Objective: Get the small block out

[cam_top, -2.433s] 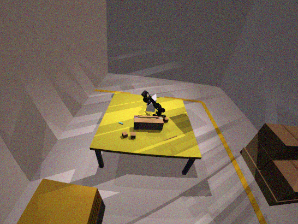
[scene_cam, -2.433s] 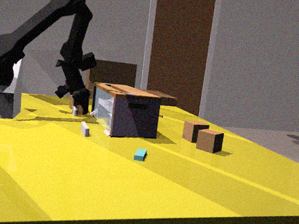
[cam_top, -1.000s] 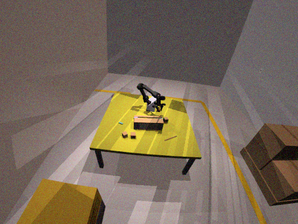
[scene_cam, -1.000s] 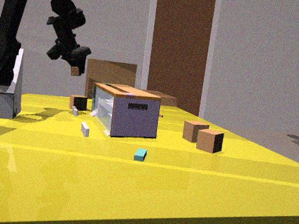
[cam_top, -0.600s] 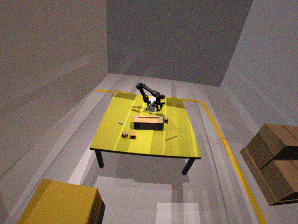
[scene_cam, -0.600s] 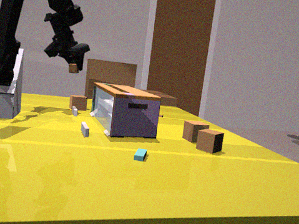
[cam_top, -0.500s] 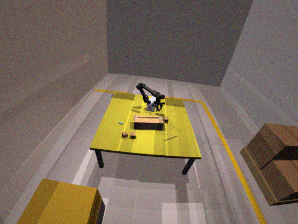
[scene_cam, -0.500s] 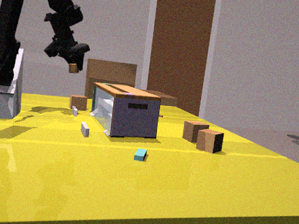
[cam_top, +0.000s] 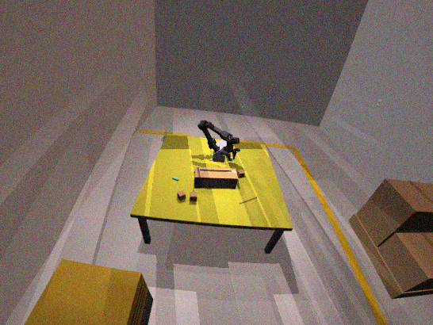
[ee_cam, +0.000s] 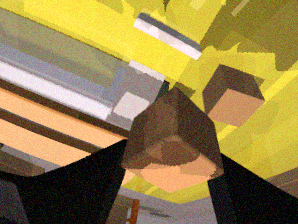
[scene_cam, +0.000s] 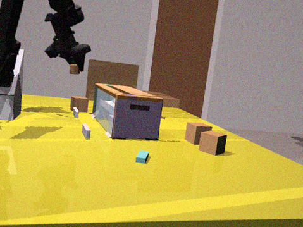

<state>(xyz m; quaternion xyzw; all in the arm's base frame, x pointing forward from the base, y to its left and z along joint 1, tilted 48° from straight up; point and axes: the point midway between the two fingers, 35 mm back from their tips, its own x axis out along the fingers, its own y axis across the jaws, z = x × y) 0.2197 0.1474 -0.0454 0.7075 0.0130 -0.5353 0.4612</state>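
My gripper tip is now 10 mm past the small block and 10 mm to the left of it. From my gripper tip the other things lie so: teal piece (160 mm ahead, 510 mm to the right, 170 mm below).
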